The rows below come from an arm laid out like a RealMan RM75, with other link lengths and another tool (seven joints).
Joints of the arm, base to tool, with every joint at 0 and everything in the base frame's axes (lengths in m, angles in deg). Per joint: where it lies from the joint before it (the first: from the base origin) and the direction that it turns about. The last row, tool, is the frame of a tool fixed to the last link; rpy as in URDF.
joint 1: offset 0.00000 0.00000 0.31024 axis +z
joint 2: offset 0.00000 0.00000 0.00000 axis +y
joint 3: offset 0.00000 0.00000 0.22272 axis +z
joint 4: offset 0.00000 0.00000 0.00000 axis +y
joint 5: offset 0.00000 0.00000 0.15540 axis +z
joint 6: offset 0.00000 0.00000 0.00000 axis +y
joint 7: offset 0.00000 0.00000 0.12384 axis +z
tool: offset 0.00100 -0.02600 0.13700 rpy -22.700 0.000 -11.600
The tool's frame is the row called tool.
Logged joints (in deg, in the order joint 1, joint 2, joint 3, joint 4, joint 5, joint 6, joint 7), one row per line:
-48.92, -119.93, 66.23, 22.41, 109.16, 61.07, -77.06
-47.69, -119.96, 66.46, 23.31, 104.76, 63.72, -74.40
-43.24, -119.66, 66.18, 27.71, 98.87, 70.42, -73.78
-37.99, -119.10, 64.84, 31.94, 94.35, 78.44, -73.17
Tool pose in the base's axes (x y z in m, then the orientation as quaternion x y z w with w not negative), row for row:
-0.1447, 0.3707, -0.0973, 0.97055, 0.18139, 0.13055, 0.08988
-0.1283, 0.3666, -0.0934, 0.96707, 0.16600, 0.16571, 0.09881
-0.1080, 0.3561, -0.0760, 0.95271, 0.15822, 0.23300, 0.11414
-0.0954, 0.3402, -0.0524, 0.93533, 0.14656, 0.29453, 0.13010
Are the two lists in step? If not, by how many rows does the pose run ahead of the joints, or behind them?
They are in step.
